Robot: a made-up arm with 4 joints. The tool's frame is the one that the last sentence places. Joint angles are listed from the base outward.
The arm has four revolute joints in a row. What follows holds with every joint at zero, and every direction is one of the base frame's. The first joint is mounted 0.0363 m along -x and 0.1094 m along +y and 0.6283 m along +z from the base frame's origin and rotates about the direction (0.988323, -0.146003, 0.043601), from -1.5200 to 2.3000 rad. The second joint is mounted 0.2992 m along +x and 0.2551 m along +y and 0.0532 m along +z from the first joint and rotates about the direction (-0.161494, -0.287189, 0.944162), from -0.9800 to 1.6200 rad. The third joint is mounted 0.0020 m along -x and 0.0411 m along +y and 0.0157 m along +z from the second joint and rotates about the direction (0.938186, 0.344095, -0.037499), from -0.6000 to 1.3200 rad. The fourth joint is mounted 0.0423 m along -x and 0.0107 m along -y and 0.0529 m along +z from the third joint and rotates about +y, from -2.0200 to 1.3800 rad. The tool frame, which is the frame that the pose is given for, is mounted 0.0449 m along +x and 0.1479 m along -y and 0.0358 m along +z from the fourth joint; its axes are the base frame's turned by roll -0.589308, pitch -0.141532 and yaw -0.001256 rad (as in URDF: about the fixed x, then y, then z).
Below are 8 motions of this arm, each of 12 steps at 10 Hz.
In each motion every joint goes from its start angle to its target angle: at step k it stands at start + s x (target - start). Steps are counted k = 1, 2, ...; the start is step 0. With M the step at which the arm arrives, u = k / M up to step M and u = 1 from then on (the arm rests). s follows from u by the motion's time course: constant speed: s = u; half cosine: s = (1 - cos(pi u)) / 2; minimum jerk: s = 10 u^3 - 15 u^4 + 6 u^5.
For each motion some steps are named. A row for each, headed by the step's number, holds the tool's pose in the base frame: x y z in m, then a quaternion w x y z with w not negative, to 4 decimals.
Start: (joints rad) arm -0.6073 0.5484 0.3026 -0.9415
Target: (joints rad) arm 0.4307 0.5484 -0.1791 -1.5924
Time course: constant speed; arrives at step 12
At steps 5, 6, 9, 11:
5: 0.2599 0.2544 0.7671 0.7381 -0.1230 -0.6606 0.0613
6: 0.2515 0.2446 0.7861 0.7119 -0.0889 -0.6959 0.0327
9: 0.2255 0.2049 0.8344 0.6165 0.0052 -0.7848 -0.0629
11: 0.2078 0.1716 0.8581 0.5405 0.0589 -0.8287 -0.1328

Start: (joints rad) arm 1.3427 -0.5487 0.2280 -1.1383
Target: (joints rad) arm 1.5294 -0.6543 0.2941 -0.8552
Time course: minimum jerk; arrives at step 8
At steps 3, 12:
3: 0.1189 -0.0179 0.8341 0.7475 0.3513 -0.0625 -0.5603
12: 0.1188 -0.0344 0.8161 0.7431 0.4545 0.0557 -0.4881

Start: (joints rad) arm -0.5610 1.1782 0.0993 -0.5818
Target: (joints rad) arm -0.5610 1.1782 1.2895 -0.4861
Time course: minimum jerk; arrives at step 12
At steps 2, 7, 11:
2: 0.3417 0.3406 0.6670 0.7334 -0.2769 -0.3705 0.4983
7: 0.3924 0.2782 0.5682 0.8952 -0.1600 -0.0633 0.4110
11: 0.3805 0.2439 0.5063 0.9293 -0.0785 0.1134 0.3427

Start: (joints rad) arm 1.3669 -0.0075 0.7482 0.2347
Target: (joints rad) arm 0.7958 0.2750 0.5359 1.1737
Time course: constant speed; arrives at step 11
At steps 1, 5, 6, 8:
1: 0.2465 0.1021 0.8096 0.7583 0.6166 0.0144 0.2112
5: 0.2642 0.1404 0.8089 0.8121 0.4531 0.0743 0.3601
6: 0.2676 0.1502 0.8068 0.8183 0.4083 0.0965 0.3928
8: 0.2733 0.1695 0.8003 0.8213 0.3159 0.1485 0.4513

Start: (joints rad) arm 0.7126 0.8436 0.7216 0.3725
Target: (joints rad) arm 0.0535 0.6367 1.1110 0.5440
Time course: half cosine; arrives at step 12
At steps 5, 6, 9, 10, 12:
5: 0.3460 0.2552 0.7496 0.8642 0.1368 0.0439 0.4821
6: 0.3439 0.2669 0.7225 0.8623 0.1253 0.0943 0.4815
9: 0.3332 0.2852 0.6457 0.8511 0.0996 0.2259 0.4633
10: 0.3298 0.2865 0.6283 0.8476 0.0949 0.2539 0.4561
12: 0.3268 0.2869 0.6137 0.8445 0.0914 0.2769 0.4493

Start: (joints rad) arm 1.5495 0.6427 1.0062 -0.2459
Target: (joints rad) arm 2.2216 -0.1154 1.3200 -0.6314
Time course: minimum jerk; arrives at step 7
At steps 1, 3, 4, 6, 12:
1: 0.3001 0.0588 0.8336 0.6049 0.7377 -0.2495 0.1664
3: 0.2585 0.0462 0.8137 0.4696 0.8710 -0.1344 0.0530
4: 0.2208 0.0357 0.8077 0.3497 0.9364 -0.0232 -0.0193
6: 0.1675 0.0107 0.8083 0.1865 0.9678 0.1451 -0.0870
12: 0.1638 0.0084 0.8085 0.1756 0.9676 0.1572 -0.0903

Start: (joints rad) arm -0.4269 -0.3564 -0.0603 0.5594
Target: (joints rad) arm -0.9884 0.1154 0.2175 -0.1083
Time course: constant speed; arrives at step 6
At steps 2, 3, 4, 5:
2: 0.2659 0.2782 0.6382 0.8298 -0.5218 0.1740 -0.0946
3: 0.2719 0.2750 0.6196 0.8188 -0.5578 0.1197 -0.0635
4: 0.2775 0.2701 0.6012 0.8054 -0.5879 0.0696 -0.0284
5: 0.2826 0.2634 0.5831 0.7903 -0.6122 0.0240 0.0099

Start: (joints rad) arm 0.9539 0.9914 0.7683 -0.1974
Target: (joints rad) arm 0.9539 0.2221 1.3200 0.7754
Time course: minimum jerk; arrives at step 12
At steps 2, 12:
2: 0.3467 0.1426 0.8586 0.8066 0.3839 -0.3225 0.3131
12: 0.2487 0.2705 0.7892 0.6095 0.5659 0.1345 0.5387

